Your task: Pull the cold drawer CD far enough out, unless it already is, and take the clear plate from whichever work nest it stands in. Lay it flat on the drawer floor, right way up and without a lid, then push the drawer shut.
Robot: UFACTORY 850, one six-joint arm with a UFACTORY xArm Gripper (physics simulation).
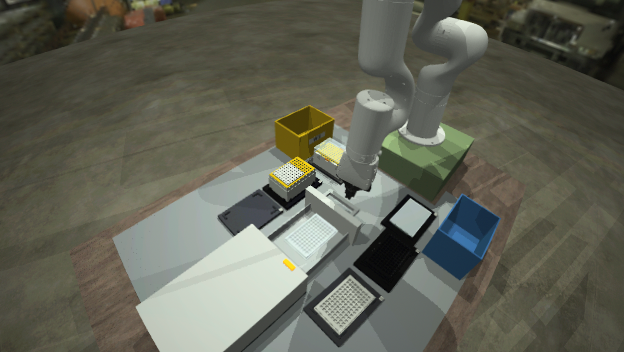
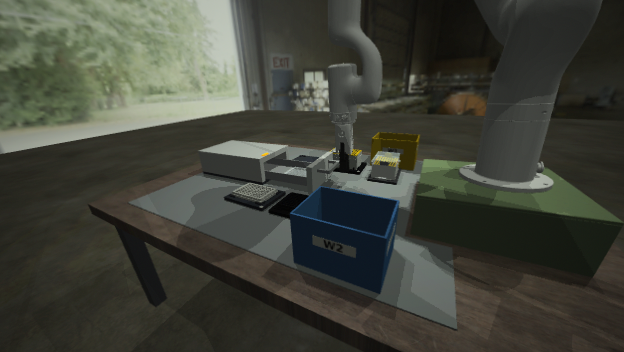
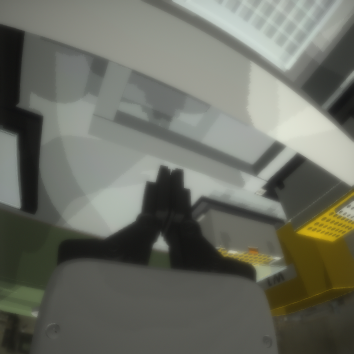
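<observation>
The clear plate point(image 1: 311, 235) point(image 3: 290, 30) lies flat on the drawer floor, wells up, with no lid visible. The cold drawer CD point(image 1: 330, 212) point(image 2: 316, 175) point(image 3: 200, 65) stands partly out of its pale cabinet point(image 1: 220, 290) point(image 2: 240, 155). Its front panel and the bar handle point(image 1: 342, 204) point(image 3: 185, 142) face the robot base. My gripper point(image 1: 350, 196) point(image 2: 344, 170) point(image 3: 166, 180) is shut and empty, pointing down outside the drawer front, on the robot's side of the handle. Whether the fingertips touch the handle cannot be told.
Tip boxes point(image 1: 291, 179) point(image 1: 329, 154) stand near the yellow bin point(image 1: 290, 142) point(image 2: 407, 152). An empty dark nest point(image 1: 250, 212) lies beside the drawer. Across from it are a white plate point(image 1: 345, 305) point(image 2: 255, 192), a black plate point(image 1: 387, 257), a pale flat piece point(image 1: 412, 216) and blue bin W2 point(image 1: 445, 247) point(image 2: 340, 260).
</observation>
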